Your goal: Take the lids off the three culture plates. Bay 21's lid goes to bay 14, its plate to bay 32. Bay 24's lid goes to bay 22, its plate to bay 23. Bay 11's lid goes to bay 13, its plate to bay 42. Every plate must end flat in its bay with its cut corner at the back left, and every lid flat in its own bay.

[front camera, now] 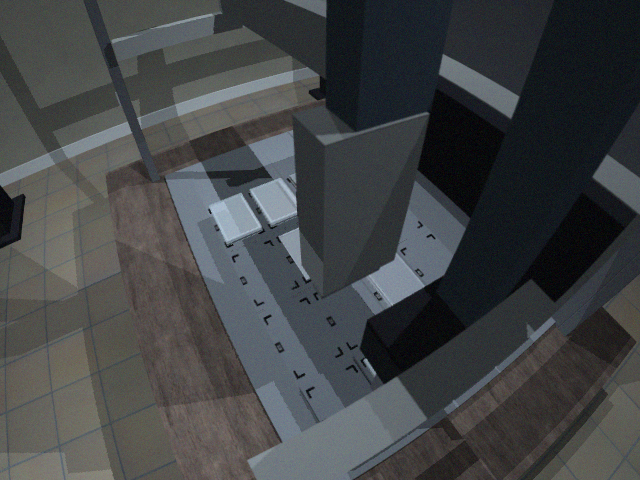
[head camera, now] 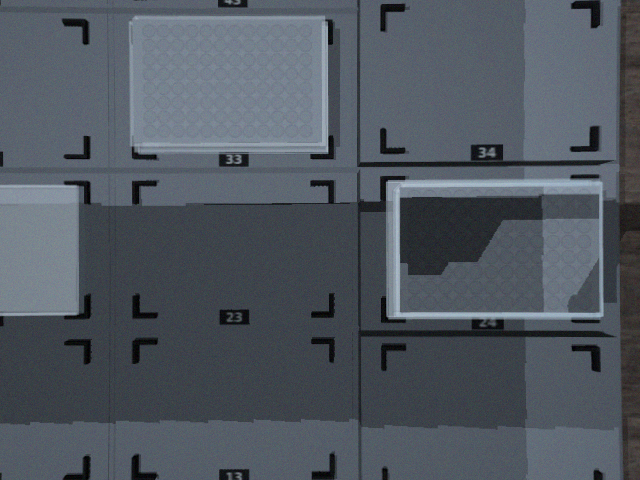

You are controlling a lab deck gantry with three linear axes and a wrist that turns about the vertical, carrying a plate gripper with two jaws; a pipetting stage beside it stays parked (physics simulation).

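Seen in the pictures: robot's base, origin of the base link: (front camera: 210, 210).
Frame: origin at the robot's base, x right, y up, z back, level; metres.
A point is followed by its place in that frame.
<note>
My black gripper body (front camera: 398, 330) @[x -0.045, y 0.354, z -0.570 m] is low at the front right of the deck in the front view, over the bay 24 area. Its jaws are hidden, so their opening cannot be told. A plate (head camera: 496, 258) @[x -0.145, y 0.029, z -0.555 m] with round wells and a bright rim lies in bay 24; a sliver of it (front camera: 369, 366) @[x -0.109, y 0.022, z -0.508 m] shows beside the gripper. A plain pale lid (front camera: 291, 243) @[x -0.123, y 0.008, z -0.197 m] (head camera: 38, 250) @[x -0.150, y 0.008, z -0.267 m] lies flat in bay 22, partly cut off in the head view. Bay 23 (head camera: 234, 258) @[x -0.144, y 0.000, z -0.392 m] holds no plate. Bay 11's plate (front camera: 235, 219) @[x -0.041, y 0.016, z -0.077 m] and bay 21's plate (front camera: 275, 200) @[x -0.146, y 0.016, z -0.069 m] are side by side at the back left. Cut corners cannot be made out.
Another welled plate (front camera: 395, 279) @[x -0.256, y 0.015, z -0.385 m] (head camera: 230, 82) @[x -0.256, y 0.014, z -0.394 m] lies in bay 33. A tall grey block (front camera: 356, 206) @[x -0.064, y 0.394, z -0.478 m] hides the deck's middle in the front view. A dark blue column (front camera: 527, 155) @[x -0.090, y 0.504, z -0.576 m] rises above the gripper. A pale rail (front camera: 361, 434) @[x 0.028, y 0.400, z -0.623 m] crosses the deck's near side.
</note>
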